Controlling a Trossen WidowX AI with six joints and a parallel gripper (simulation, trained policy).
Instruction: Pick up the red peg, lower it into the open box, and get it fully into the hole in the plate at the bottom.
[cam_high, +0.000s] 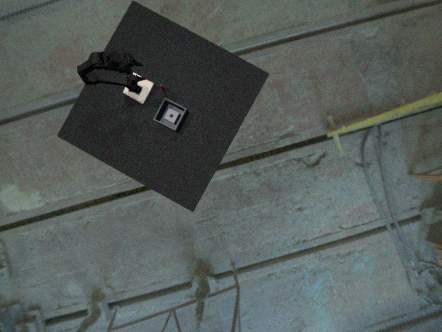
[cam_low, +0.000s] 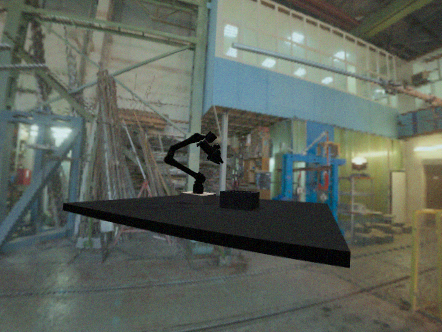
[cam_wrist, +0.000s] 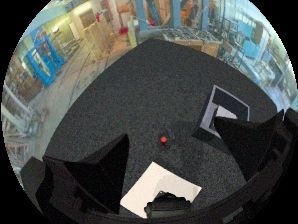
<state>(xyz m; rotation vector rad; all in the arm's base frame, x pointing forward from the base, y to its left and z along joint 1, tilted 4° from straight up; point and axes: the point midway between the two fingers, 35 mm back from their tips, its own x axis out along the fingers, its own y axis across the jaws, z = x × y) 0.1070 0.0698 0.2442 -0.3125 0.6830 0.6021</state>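
Right now my gripper tip is 240 mm above the red peg, 30 mm short of it and 20 mm to the right of it. Also, from my gripper tip: dark box 250 mm below, 190 mm ahead, 150 mm to the right; pale plate 230 mm below, 190 mm ahead, 150 mm to the right.
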